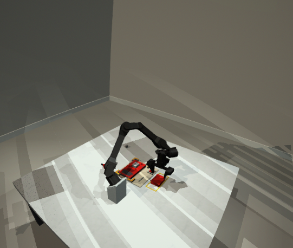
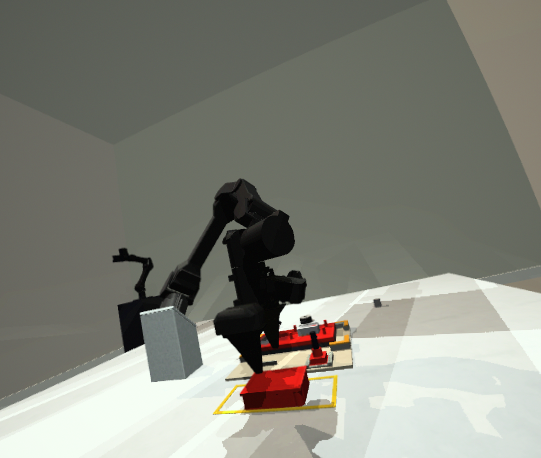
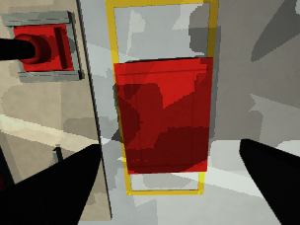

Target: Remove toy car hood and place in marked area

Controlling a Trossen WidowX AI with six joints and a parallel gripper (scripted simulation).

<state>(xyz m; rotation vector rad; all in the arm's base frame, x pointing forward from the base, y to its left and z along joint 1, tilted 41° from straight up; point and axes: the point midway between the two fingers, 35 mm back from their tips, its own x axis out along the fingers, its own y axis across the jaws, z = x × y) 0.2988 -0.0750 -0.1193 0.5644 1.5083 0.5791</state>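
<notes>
My gripper tip is 4 cm above the hood. The rest, counted from my gripper tip: tan plate 19 cm to the left, 4 cm below.
</notes>
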